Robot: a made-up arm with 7 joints. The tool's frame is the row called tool. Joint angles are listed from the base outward.
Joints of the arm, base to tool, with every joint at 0 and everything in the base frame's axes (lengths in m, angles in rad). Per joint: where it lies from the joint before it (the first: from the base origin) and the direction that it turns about. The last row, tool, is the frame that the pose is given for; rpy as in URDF.
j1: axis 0 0 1 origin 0.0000 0.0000 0.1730
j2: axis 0 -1 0 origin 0.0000 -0.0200 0.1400
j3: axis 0 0 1 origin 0.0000 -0.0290 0.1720
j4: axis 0 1 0 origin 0.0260 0.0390 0.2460
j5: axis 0 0 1 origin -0.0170 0.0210 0.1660
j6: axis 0 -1 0 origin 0.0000 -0.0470 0.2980
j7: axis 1 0 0 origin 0.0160 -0.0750 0.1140
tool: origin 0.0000 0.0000 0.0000 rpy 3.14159 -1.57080 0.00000
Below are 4 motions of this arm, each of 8 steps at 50 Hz.
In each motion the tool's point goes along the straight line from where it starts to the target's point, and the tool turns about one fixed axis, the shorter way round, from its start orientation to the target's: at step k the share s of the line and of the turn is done. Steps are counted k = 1, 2, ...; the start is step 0. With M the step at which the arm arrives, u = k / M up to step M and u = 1 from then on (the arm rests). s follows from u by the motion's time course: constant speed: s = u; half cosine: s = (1 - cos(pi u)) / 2; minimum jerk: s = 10 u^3 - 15 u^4 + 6 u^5.
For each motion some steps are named. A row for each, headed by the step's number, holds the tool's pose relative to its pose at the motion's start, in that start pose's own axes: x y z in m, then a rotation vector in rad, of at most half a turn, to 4 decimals.
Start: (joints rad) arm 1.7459 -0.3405 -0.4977 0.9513 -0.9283 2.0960 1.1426
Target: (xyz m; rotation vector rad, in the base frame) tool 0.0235 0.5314 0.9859 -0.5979 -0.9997 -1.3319
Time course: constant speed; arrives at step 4
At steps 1, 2, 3, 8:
1: 0.0004 0.0010 -0.0005 0.0000 -0.0010 -0.0081
2: 0.0007 0.0019 -0.0010 0.0000 -0.0020 -0.0161
3: 0.0011 0.0029 -0.0015 0.0000 -0.0030 -0.0242
8: 0.0015 0.0038 -0.0021 0.0000 -0.0040 -0.0322

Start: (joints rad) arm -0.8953 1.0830 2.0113 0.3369 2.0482 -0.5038 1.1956
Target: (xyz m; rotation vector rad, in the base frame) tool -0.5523 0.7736 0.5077 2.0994 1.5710 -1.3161
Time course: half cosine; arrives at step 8
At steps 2, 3, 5, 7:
2: -0.0046 -0.0037 0.0072 -0.0137 -0.0041 -0.0070
3: -0.0096 -0.0079 0.0152 -0.0289 -0.0086 -0.0147
5: -0.0216 -0.0177 0.0341 -0.0648 -0.0193 -0.0328
7: -0.0300 -0.0246 0.0474 -0.0902 -0.0268 -0.0457

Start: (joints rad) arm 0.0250 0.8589 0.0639 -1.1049 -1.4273 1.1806 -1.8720
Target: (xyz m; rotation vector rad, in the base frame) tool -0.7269 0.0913 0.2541 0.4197 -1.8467 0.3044
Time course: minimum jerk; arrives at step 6
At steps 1, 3, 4, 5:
1: -0.0004 0.0015 -0.0008 -0.0014 -0.0008 -0.0007
3: -0.0056 0.0217 -0.0119 -0.0195 -0.0113 -0.0094
4: -0.0089 0.0343 -0.0188 -0.0309 -0.0179 -0.0148
5: -0.0109 0.0419 -0.0230 -0.0377 -0.0218 -0.0180

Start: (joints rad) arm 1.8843 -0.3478 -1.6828 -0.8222 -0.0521 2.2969 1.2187
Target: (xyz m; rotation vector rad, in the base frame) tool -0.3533 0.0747 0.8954 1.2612 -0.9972 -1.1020
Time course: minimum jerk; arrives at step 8
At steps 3, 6, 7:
3: 0.0027 0.0028 0.0022 -0.0269 0.0099 0.0059
6: 0.0089 0.0090 0.0071 -0.0876 0.0322 0.0192
7: 0.0097 0.0099 0.0077 -0.0961 0.0353 0.0210

